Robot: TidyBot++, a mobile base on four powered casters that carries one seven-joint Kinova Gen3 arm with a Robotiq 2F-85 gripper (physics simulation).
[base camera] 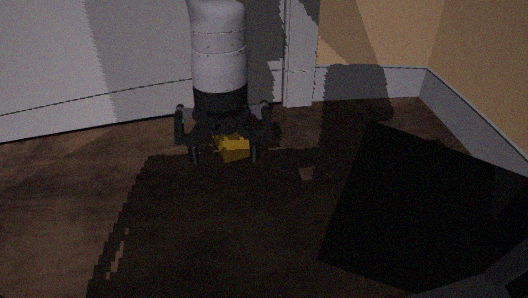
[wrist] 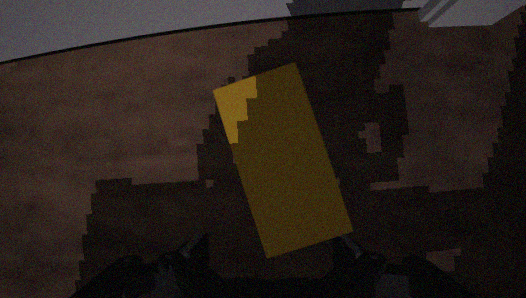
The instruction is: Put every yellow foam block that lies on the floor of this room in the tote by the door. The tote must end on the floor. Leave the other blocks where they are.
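Frame: origin at the arm's base, x left, y back, z up, level; metres.
Where they show: gripper, between the fingertips: (base camera: 224,160) (wrist: 270,248).
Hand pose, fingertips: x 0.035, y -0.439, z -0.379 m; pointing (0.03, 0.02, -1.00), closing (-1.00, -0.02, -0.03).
Things, the pixels of their centre, and the offset from my fingertips. "spot": a spot on its surface instead.
- yellow foam block, middle of its body: (wrist: 280,159) (base camera: 227,131) dy -0.061, dx -0.006, dz +0.012 m
- large black four-cornered shape, middle of its body: (base camera: 439,217) dy +0.179, dx -0.298, dz +0.032 m
- white door trim post, a spot on its surface: (base camera: 300,85) spot: dy -0.171, dx -0.154, dz +0.036 m
A yellow foam block (base camera: 236,149) (wrist: 290,160) lies on the floor near the white wall, mostly in shadow. In the wrist view it is long and slanted, its top end leaning left, with one lit corner. My gripper (base camera: 224,157) (wrist: 270,248) is open and empty, pointing down at the block. In the wrist view the block's lower end shows between the fingertips, nearer the right one, and the rest reaches beyond them. The height of the fingertips above the floor is hard to tell. I cannot make out the tote for certain in either view.
A large black four-cornered shape (base camera: 425,210) covers the right of the base camera view; I cannot tell what it is. A white wall (base camera: 45,65) with a baseboard stands behind the gripper. A white door trim post (base camera: 300,85) and a tan wall (base camera: 480,60) are to the right.
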